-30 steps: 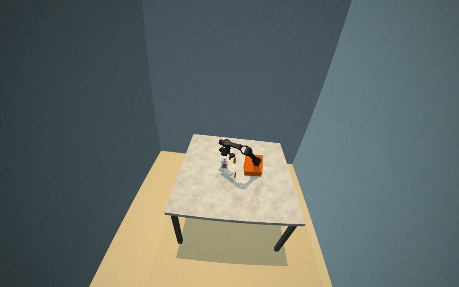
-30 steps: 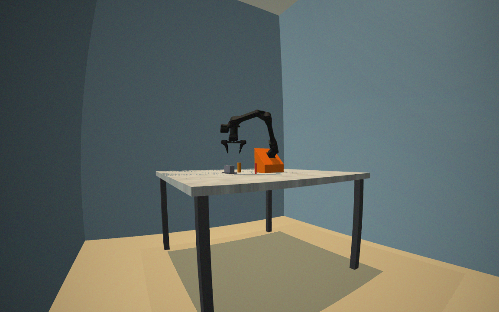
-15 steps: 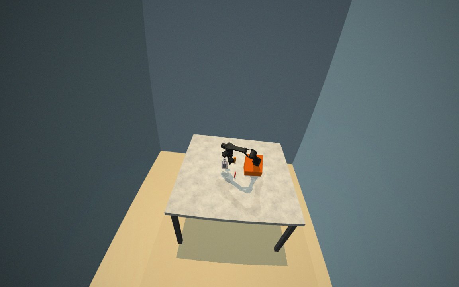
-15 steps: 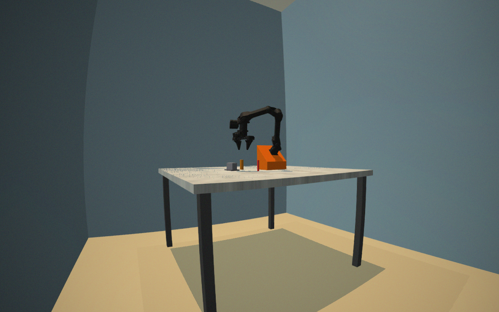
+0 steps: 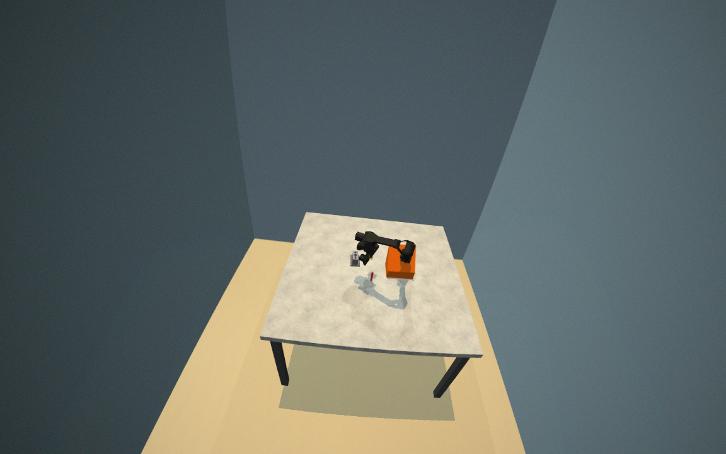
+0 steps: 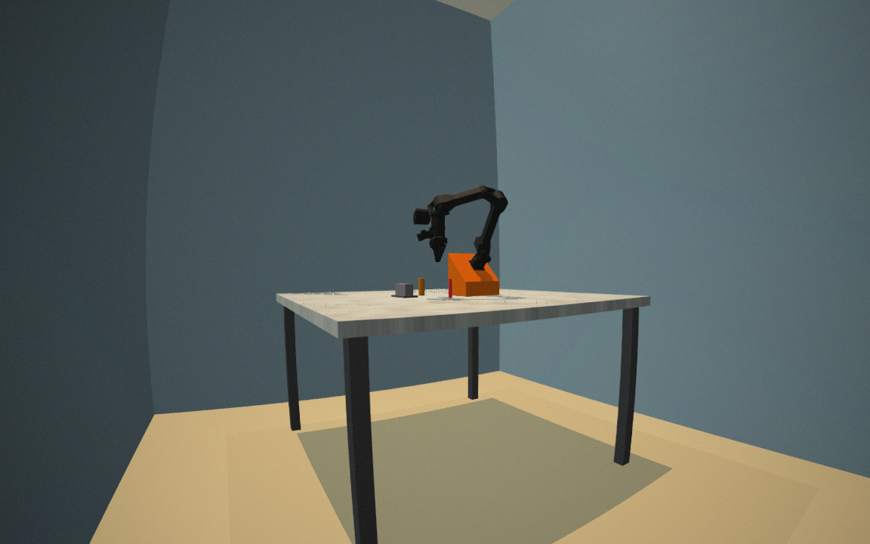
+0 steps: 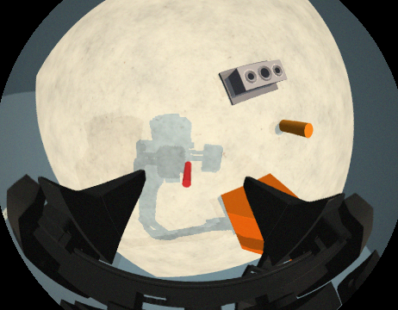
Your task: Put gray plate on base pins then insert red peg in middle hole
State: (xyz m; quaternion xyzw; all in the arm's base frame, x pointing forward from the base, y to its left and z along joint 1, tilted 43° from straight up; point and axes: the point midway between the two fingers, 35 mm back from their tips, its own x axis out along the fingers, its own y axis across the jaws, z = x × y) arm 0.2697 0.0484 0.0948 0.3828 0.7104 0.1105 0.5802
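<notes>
Right now my gripper tip is 4 cm past the red peg, 3 cm to the right of it and 11 cm above it. The rest, counted from my gripper tip: gray plate 9 cm ahead, 15 cm to the right, 11 cm below; then orange peg 3 cm behind, 22 cm to the right, 11 cm below.
</notes>
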